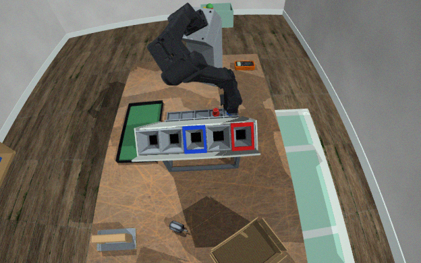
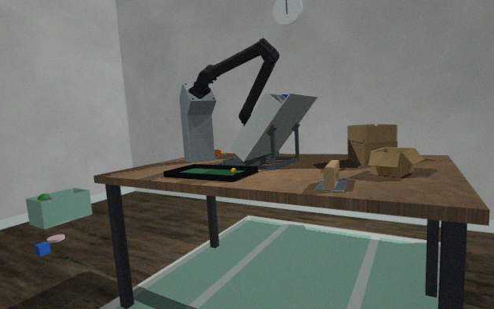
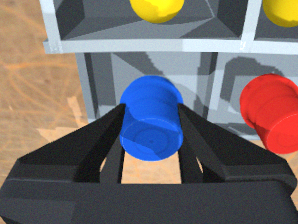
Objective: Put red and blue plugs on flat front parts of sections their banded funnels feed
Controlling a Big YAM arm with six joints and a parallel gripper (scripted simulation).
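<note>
The blue plug is 10 mm below my hand. The rest, counted from my hand: cover 210 mm to the right, 170 mm above, 130 mm ahead; then green marble tray 480 mm to the right, 90 mm behind, 30 mm below; then red plug 70 mm to the right, 30 mm behind, 10 mm below.
</note>
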